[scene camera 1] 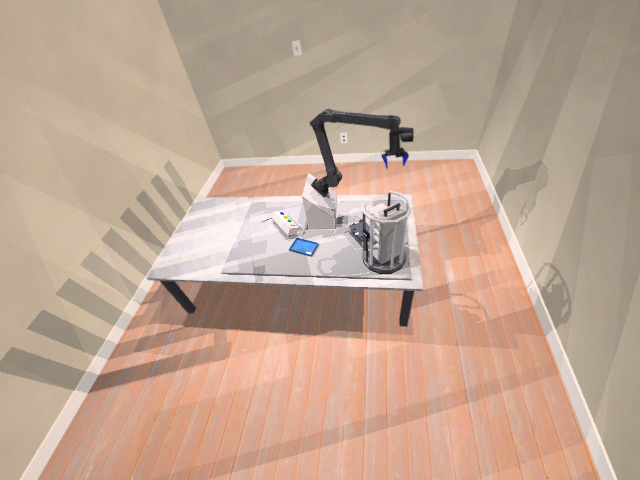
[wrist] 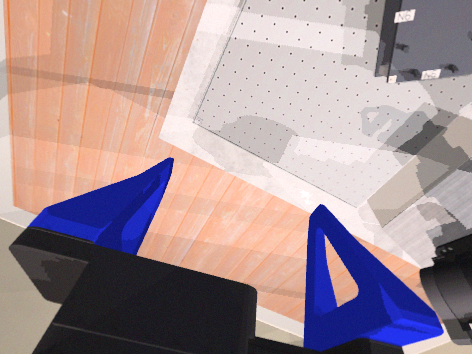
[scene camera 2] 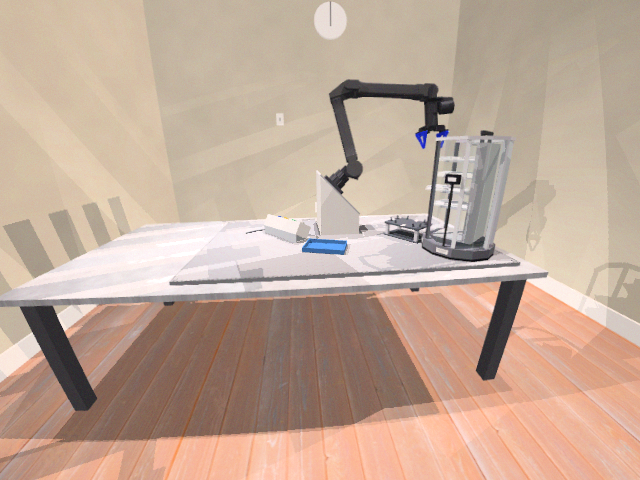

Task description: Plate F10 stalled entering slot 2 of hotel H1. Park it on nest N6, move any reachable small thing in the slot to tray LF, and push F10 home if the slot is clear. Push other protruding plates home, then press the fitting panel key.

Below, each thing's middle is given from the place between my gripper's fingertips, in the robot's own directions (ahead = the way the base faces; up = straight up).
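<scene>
Clear cylindrical plate rack (scene camera 2: 469, 177): 10 mm to the right of my hand, 380 mm ahead of it and 160 mm below it.
</scene>
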